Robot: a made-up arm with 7 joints.
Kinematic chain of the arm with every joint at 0, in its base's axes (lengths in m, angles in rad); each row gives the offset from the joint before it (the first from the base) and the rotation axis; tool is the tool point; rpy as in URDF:
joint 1: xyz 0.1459 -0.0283 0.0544 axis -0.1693 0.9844 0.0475
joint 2: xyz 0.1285 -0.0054 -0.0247 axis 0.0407 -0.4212 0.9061
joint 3: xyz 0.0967 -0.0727 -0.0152 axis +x
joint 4: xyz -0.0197 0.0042 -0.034 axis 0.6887 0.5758 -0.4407
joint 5: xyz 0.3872 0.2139 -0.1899 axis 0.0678 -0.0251 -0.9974
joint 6: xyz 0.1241 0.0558 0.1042 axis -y
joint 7: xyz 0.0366 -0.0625 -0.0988 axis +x
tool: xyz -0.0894 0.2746 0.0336 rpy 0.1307 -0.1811 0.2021
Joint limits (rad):
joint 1: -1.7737..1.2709
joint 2: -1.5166..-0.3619
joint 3: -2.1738..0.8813
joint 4: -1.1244..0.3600
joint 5: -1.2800..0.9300
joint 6: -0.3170..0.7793
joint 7: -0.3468..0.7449
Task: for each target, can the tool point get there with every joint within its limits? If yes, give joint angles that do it. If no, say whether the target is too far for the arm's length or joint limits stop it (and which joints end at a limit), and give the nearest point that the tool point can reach.
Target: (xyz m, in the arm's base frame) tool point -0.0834 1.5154 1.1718
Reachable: no: too far | nearest point 0.1297 0.2155 0.8090 | short by 1.366 m
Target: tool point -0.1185 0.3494 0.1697
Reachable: no: joint limits stop it (at a limit: joint 1, joint 2, joint 3, joint 4, joint 5, joint 6, joint 7) | nearest point -0.0532 0.1308 0.5091 | short by 0.409 m
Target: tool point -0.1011 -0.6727 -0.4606
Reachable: yes | joints 0.7682 -0.7775 -1.6479 -0.4191 0.2020 0.5219 0.0535
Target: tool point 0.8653 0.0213 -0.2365
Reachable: yes | joints -0.2136 -0.9408 0.2651 -0.8253 -0.1640 -0.2285 -0.1549
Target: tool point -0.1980 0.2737 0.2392
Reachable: no: joint limits stop it (at a limit: joint 1, joint 2, joint 3, joint 5, joint 6, joint 7) | nearest point -0.0662 0.1191 0.5082 | short by 0.337 m
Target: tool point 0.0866 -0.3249 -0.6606
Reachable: yes | joints 0.5620 -1.0920 -0.7156 0.0572 -0.2242 0.4889 0.1371
